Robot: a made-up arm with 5 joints.
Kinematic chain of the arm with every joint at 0, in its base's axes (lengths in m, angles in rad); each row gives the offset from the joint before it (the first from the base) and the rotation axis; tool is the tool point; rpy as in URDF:
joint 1: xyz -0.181 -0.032 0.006 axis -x
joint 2: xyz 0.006 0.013 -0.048 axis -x
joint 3: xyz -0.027 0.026 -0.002 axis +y
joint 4: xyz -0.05 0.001 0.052 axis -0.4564 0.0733 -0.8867
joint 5: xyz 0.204 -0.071 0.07 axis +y
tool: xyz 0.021 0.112 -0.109 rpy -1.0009 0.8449 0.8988
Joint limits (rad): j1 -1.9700..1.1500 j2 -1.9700..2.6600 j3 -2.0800..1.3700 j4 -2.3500..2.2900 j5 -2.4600..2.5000
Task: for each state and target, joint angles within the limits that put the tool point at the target. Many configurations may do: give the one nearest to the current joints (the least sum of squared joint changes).
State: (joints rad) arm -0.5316 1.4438 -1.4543 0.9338 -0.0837
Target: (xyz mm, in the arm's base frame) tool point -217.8 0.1 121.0
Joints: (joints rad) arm -0.5064 1.3487 -1.5104 0.9796 0.2319
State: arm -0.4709 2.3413 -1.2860 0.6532 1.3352
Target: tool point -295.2 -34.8 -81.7
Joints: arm 0.0201 2.6502 -1.9046 0.4618 1.4358
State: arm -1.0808 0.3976 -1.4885 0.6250 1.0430
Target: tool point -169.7 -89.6 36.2
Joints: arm -1.1668 0.3046 -1.1712 0.6404 0.4895
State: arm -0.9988 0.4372 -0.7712 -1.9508 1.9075
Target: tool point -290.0 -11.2 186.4
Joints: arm -0.9608 0.6275 -0.2583 -1.8274 2.2043
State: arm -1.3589 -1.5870 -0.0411 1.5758 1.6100
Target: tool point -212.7 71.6 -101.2
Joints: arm -1.4008 -1.8099 -0.2396 1.8567 1.6767
